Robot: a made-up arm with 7 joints. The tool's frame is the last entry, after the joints. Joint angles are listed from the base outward. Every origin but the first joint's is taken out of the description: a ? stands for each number. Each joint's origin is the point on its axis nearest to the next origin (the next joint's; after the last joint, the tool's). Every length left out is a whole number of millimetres.
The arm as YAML. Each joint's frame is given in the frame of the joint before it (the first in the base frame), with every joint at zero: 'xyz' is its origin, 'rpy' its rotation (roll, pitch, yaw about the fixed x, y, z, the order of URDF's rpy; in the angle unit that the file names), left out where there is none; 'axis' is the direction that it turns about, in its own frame. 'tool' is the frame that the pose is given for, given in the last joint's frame.
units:
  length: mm
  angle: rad
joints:
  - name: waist
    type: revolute
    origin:
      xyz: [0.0, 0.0, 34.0]
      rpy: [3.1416, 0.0, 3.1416]
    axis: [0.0, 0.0, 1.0]
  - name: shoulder
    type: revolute
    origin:
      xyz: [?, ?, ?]
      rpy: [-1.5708, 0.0, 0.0]
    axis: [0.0, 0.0, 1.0]
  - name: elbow
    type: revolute
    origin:
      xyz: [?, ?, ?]
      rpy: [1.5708, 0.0, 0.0]
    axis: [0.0, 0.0, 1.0]
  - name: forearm
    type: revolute
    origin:
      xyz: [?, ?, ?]
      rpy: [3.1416, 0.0, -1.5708]
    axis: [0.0, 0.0, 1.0]
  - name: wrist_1
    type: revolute
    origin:
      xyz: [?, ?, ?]
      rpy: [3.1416, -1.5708, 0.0]
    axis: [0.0, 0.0, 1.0]
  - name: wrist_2
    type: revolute
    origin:
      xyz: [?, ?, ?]
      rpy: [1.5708, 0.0, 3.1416]
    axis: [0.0, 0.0, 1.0]
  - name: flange
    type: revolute
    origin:
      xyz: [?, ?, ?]
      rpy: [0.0, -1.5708, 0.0]
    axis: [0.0, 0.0, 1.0]
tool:
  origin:
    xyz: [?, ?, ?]
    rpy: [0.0, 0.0, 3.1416]
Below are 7 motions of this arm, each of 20 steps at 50 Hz.
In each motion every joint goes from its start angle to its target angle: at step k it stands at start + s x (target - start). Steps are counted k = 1, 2, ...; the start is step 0. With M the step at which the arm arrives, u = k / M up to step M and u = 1 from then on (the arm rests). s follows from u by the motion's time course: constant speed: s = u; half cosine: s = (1 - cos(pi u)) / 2; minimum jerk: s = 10 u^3 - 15 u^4 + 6 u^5.
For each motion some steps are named. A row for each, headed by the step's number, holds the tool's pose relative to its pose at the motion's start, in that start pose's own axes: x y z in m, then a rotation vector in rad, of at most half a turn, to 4 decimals.
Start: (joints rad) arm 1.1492 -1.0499 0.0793 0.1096 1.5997 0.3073 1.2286
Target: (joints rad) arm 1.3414 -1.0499 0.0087 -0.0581 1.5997 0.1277 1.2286
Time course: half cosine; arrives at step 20
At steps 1, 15, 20:
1: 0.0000 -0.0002 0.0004 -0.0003 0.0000 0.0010
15: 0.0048 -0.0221 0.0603 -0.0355 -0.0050 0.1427
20: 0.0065 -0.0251 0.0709 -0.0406 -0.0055 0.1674

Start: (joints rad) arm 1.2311 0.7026 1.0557 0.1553 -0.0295 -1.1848 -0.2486
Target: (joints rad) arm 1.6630 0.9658 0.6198 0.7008 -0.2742 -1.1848 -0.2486
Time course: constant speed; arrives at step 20
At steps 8, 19, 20:
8: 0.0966 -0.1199 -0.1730 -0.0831 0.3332 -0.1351
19: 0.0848 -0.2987 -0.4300 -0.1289 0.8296 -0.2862
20: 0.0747 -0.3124 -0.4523 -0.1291 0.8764 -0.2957

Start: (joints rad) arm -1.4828 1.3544 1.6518 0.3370 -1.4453 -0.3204 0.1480
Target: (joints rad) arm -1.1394 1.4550 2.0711 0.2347 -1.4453 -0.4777 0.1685
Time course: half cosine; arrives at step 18
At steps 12, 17, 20:
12: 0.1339 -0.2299 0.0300 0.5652 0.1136 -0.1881
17: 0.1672 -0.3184 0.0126 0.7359 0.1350 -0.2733
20: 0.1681 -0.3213 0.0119 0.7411 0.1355 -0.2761

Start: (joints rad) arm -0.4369 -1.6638 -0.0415 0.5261 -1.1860 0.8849 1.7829
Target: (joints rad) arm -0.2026 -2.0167 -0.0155 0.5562 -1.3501 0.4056 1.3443
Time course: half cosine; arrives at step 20
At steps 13, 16, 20:
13: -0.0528 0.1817 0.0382 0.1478 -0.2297 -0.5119
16: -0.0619 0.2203 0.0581 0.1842 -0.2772 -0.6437
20: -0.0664 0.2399 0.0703 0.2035 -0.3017 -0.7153

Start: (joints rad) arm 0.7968 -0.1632 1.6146 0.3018 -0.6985 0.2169 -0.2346
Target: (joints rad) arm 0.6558 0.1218 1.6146 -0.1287 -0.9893 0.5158 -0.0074
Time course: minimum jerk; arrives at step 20
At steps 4, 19, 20:
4: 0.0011 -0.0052 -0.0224 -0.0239 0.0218 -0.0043
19: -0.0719 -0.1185 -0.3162 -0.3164 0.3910 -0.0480
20: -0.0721 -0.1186 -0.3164 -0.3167 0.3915 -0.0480

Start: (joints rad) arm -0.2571 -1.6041 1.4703 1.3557 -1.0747 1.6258 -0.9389
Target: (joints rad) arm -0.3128 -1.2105 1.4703 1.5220 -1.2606 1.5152 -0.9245
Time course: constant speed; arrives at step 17
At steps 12, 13, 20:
12: -0.2486 -0.0242 0.0231 0.0494 -0.0656 0.4196
13: -0.2676 -0.0306 0.0239 0.0528 -0.0711 0.4546
20: -0.3396 -0.0621 0.0251 0.0652 -0.0936 0.5949

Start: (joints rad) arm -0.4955 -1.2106 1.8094 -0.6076 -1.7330 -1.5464 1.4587
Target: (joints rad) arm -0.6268 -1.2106 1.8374 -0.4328 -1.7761 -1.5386 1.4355
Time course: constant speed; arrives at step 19
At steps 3, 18, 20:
3: -0.0012 -0.0086 0.0002 -0.0219 0.0266 -0.0240
18: -0.0108 -0.0533 0.0027 -0.1304 0.1575 -0.1489
20: -0.0116 -0.0563 0.0030 -0.1376 0.1661 -0.1575

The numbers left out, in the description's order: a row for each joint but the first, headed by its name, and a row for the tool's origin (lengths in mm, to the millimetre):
shoulder: -48.0 -252.0 0.0
elbow: -108.0 2.0 0.0
forearm: -181.0 112.0 0.0
wrist_1: 269.0 67.0 0.0
wrist_2: -75.0 -493.0 0.0
flange: 24.0 -353.0 0.0
tool: 119.0 -96.0 0.0

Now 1 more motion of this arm.
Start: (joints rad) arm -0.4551 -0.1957 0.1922 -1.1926 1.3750 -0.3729 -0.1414
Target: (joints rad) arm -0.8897 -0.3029 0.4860 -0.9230 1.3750 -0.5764 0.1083
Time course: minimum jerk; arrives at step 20
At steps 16, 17, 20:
16: -0.0173 0.0444 0.1544 0.5804 0.0683 0.1555
17: -0.0175 0.0442 0.1588 0.5998 0.0687 0.1596
20: -0.0177 0.0440 0.1624 0.6163 0.0689 0.1630

